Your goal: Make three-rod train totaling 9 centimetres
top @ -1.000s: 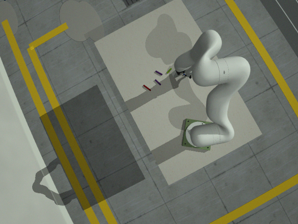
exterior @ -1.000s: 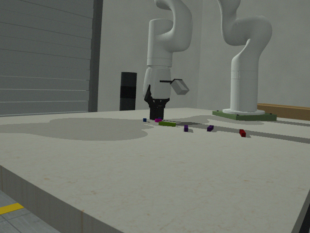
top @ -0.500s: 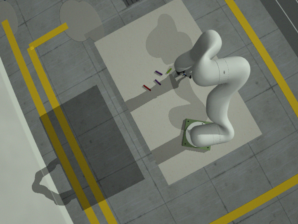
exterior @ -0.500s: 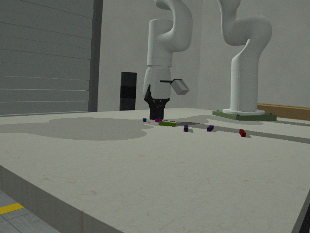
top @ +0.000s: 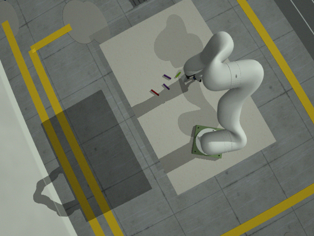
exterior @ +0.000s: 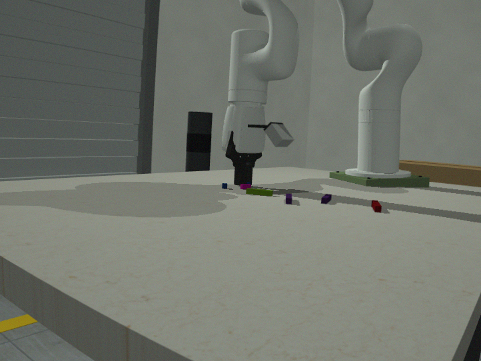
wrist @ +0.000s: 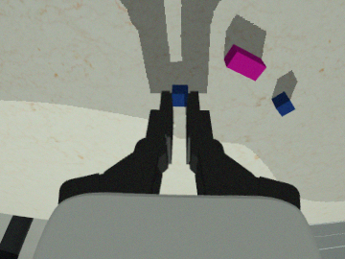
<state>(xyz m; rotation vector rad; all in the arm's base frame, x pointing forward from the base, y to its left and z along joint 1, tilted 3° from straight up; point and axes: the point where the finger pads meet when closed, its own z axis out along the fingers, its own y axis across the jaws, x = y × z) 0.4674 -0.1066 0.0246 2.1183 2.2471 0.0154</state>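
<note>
The magenta rod lies 40 mm to the left of my hand, 30 mm ahead of it and 20 mm below it. From my hand the other things lie so: lime rod: 110 mm to the left, 70 mm ahead, 20 mm below; red rod: 320 mm to the left, 20 mm below, 20 mm ahead.
</note>
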